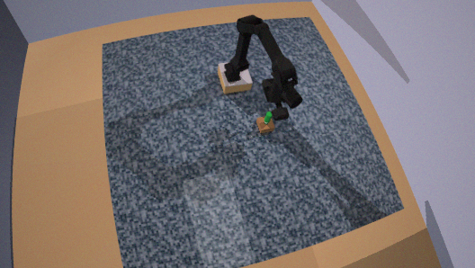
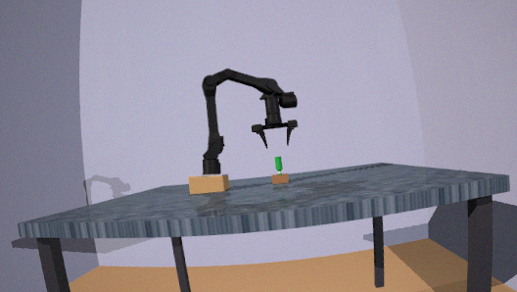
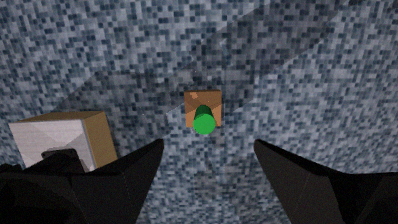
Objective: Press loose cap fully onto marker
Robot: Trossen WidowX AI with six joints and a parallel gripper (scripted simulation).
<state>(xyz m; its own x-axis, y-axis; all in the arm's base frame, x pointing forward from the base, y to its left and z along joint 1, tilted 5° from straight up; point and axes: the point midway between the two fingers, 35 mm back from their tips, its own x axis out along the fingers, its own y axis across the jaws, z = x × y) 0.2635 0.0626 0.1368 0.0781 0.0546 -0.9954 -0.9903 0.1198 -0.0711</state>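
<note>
Right now the green cap is 70 mm below my gripper tip. Also, from my gripper tip: holder block: 130 mm below.
</note>
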